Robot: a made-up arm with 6 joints.
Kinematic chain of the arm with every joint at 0, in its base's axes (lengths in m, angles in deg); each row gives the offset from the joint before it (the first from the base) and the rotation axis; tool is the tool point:
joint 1: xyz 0 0 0.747 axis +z
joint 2: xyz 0.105 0 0 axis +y
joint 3: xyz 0 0 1.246 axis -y
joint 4: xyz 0 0 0.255 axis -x
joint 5: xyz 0.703 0 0 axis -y
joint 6: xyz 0.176 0 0 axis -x
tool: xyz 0 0 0
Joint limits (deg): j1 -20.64..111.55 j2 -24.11..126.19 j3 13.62..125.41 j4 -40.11..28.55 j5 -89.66..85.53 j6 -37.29..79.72
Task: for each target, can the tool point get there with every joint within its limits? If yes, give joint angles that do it. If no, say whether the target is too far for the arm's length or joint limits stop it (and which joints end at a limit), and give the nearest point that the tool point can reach.
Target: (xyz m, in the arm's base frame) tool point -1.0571 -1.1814 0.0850
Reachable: no: joint limits stop it (at a limit: joint 2, joint 3, joint 5) | nearest point -0.8268 -0.9241 1.8769 | short by 1.825 m
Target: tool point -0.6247 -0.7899 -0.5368
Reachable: no: joint limits stop it (at a limit: joint 1, joint 2, joint 3, joint 4) | nearest point 0.8344 -0.4023 -0.7112 | short by 1.520 m
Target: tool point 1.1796 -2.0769 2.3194
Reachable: no: too far | nearest point 0.5195 -1.1927 2.0831 | short by 1.128 m
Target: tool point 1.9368 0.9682 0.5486
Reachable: yes | joints 26.56 81.25 40.02 2.77 -0.16 43.35
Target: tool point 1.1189 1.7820 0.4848
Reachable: yes | joints 58.05 114.22 116.78 8.06 -14.92 21.06
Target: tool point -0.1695 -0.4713 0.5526
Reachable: no: joint limits stop it (at a limit: joint 2, joint 3, joint 5) | nearest point -0.4196 -1.1668 1.8769 | short by 1.517 m
